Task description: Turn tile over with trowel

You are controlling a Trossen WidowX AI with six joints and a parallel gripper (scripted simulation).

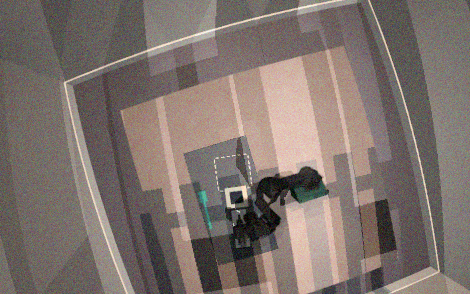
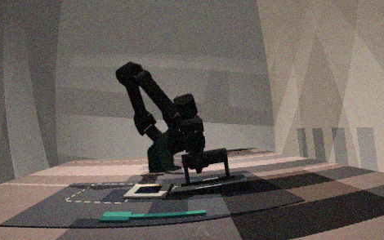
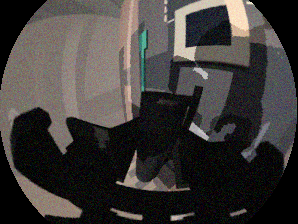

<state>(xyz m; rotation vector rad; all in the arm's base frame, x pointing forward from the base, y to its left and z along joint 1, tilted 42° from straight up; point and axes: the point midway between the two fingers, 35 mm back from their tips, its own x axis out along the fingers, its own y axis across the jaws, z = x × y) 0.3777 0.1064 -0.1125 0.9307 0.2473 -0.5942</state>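
My gripper tip is 120 mm to the left of the dark mat and 80 mm above it. Round my gripper tip: tile (140 mm to the right, 60 mm below, 30 mm behind); small trowel (30 mm behind, 10 mm below); green paddle-shaped trowel (140 mm ahead, 120 mm to the right, 60 mm below).
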